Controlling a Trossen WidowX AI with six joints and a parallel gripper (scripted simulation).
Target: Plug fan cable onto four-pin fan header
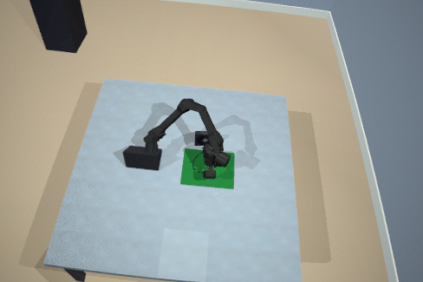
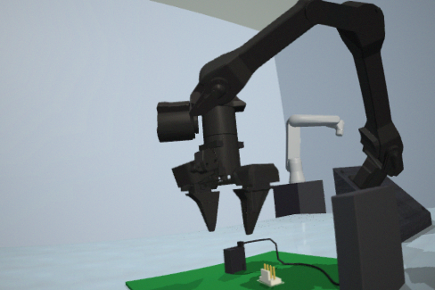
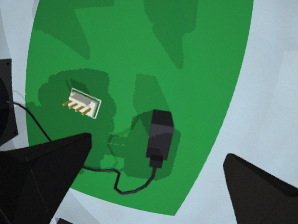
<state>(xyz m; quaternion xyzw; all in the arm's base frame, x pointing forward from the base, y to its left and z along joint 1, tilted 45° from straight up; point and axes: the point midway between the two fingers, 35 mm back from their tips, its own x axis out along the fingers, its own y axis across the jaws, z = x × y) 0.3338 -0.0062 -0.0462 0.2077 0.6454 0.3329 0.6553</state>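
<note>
My gripper tip is 1 cm past the black fan plug and 5 cm above it. Also, from my gripper tip: fan header 1 cm behind, 8 cm to the left, 7 cm below; green board 6 cm to the left, 8 cm below; black fan 4 cm behind, 21 cm to the left, 1 cm below.
</note>
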